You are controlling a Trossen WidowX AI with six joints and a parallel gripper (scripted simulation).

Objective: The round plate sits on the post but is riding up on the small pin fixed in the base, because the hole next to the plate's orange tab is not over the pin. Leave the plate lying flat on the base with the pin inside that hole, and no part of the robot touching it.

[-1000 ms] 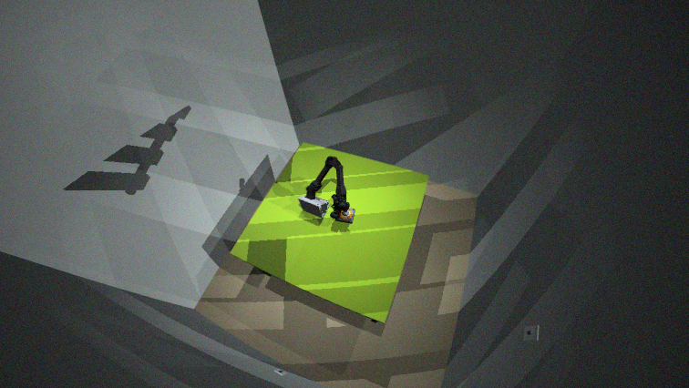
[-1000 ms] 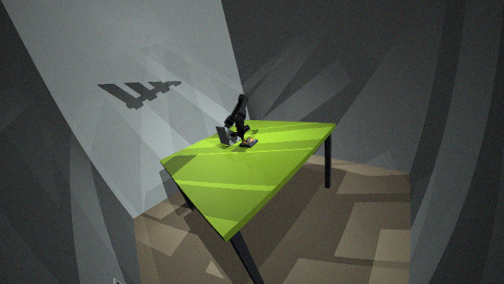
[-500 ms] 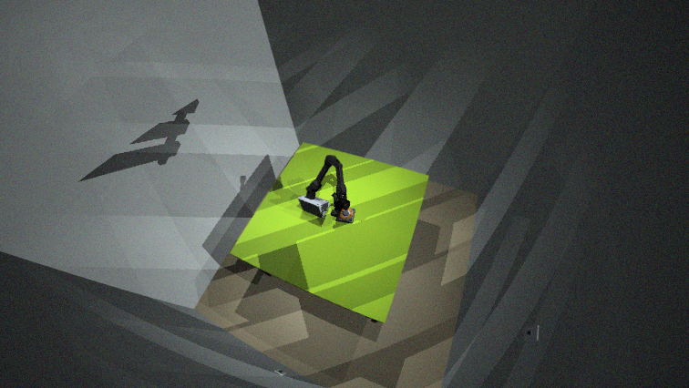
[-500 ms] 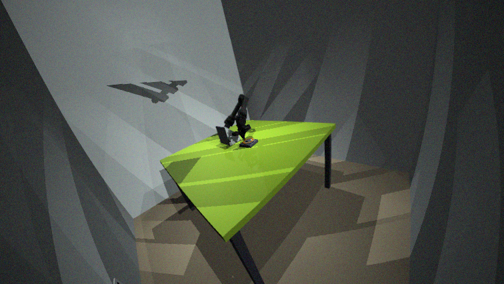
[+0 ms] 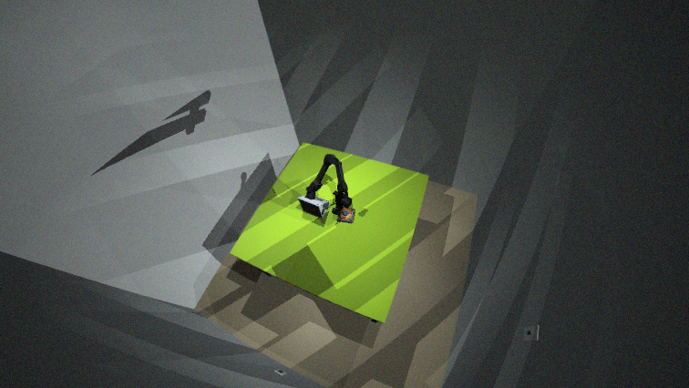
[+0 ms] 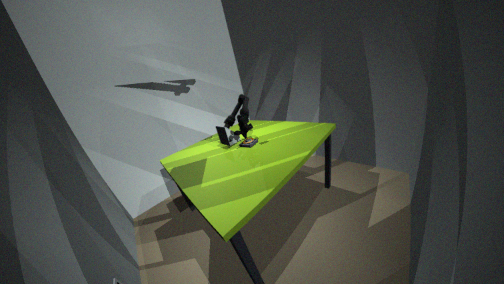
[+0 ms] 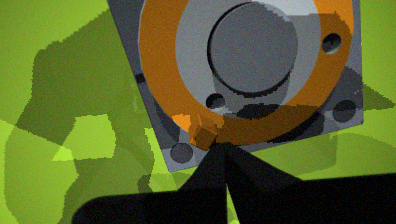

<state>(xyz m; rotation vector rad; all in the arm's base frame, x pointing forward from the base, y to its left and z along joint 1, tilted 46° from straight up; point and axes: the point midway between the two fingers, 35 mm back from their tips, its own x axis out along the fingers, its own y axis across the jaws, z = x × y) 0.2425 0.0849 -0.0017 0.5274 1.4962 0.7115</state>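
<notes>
The round plate lies 3 cm ahead of my gripper tip. The rest, counted from my gripper tip: square grey base (5 cm ahead, 2 cm below, 1 cm to the right).
</notes>
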